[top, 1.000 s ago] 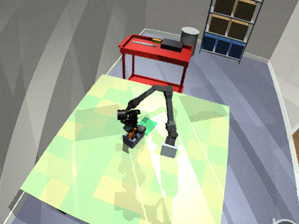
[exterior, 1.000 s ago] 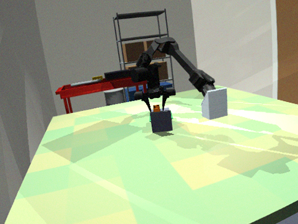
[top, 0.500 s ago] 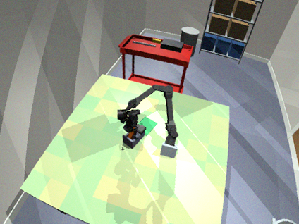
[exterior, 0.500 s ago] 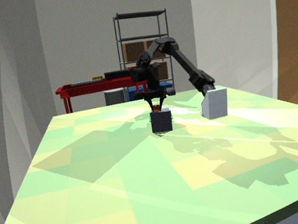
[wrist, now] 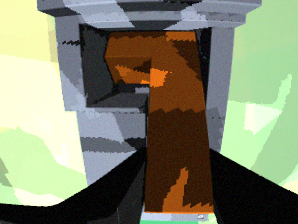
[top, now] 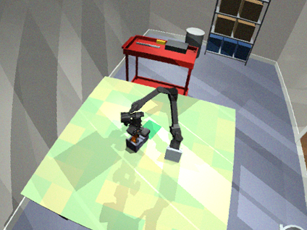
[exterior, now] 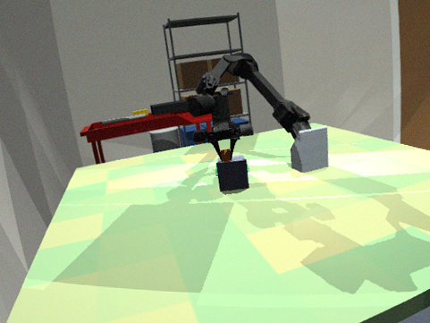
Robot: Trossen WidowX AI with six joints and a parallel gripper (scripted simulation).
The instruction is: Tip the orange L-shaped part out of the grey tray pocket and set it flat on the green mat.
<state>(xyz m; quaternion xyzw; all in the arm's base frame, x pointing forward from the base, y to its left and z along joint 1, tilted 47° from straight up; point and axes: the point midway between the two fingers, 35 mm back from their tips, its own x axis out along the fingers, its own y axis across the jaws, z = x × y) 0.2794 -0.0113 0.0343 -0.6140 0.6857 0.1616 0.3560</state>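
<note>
The green mat lies 60 mm behind my gripper tip, 140 mm to the right of it and 90 mm below it. Round my gripper tip: orange l-shaped part 10 mm behind, 30 mm to the left, 30 mm below.
</note>
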